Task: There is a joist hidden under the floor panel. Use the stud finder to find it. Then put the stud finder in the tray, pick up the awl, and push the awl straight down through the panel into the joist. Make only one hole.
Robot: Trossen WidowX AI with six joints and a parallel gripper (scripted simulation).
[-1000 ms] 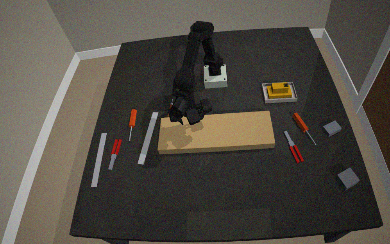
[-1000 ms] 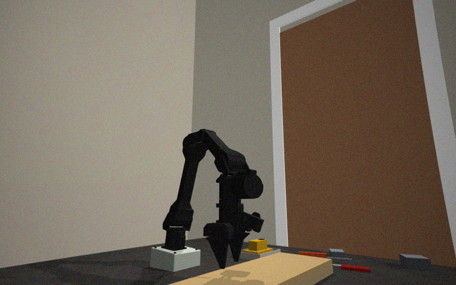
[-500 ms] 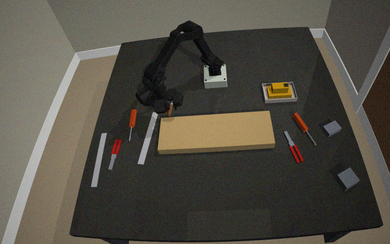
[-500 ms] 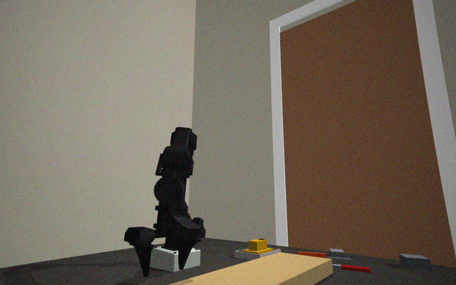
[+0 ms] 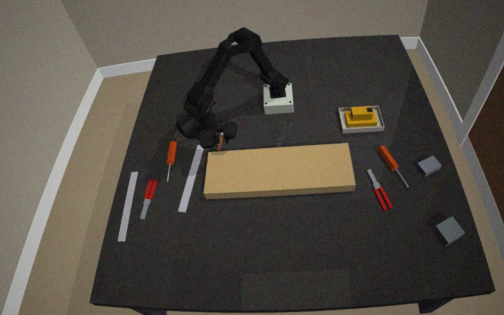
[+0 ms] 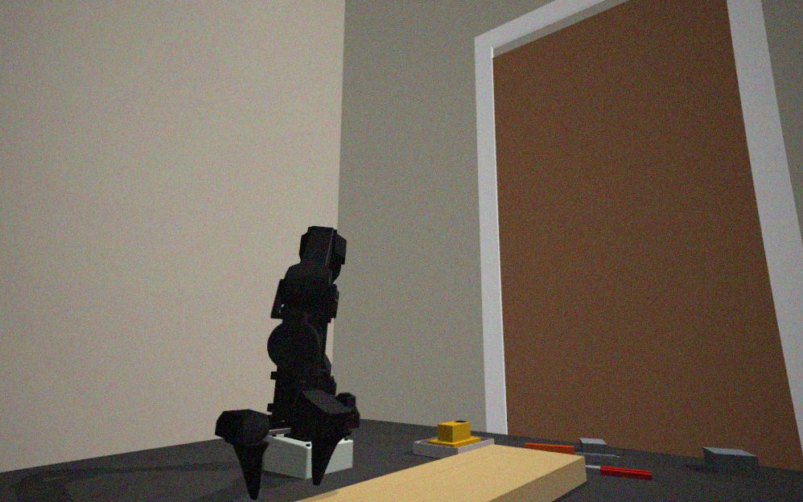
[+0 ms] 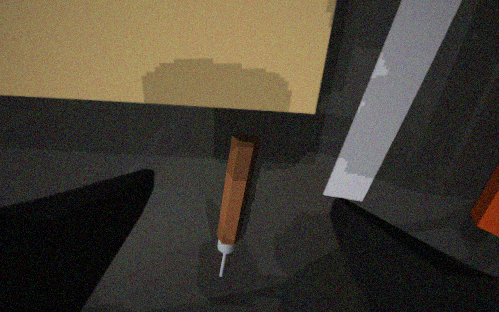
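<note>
Now: the awl 6 cm behind my gripper tip, 3 cm below it and 1 cm to the left of it. The rest, counted from my gripper tip: white tray (57 cm to the left, 6 cm behind, 3 cm below); yellow stud finder (59 cm to the left, 6 cm behind, 1 cm above).
</note>
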